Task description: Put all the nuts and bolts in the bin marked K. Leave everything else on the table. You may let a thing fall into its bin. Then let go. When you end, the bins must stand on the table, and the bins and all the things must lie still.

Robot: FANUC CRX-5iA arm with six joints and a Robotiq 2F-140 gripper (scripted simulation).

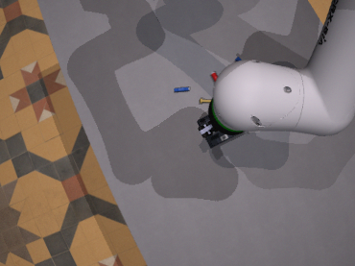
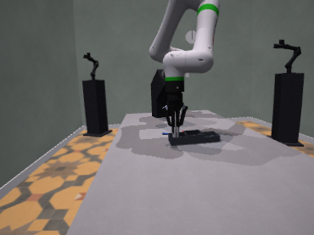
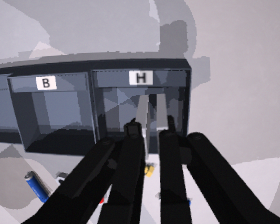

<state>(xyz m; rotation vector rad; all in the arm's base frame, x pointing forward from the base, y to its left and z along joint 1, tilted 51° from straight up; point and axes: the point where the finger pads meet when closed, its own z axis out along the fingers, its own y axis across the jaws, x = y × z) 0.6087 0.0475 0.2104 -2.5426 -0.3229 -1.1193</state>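
Right now my hand is 30 mm past the dark tray, 90 mm to the right of it and 30 mm above it. The rest, counted from my hand: yellow bolt (80 mm behind, 20 mm to the right, 40 mm below); then thin blue piece (120 mm behind, 80 mm to the right, 40 mm below); then red cylinder (140 mm behind, 20 mm to the left, 40 mm below).
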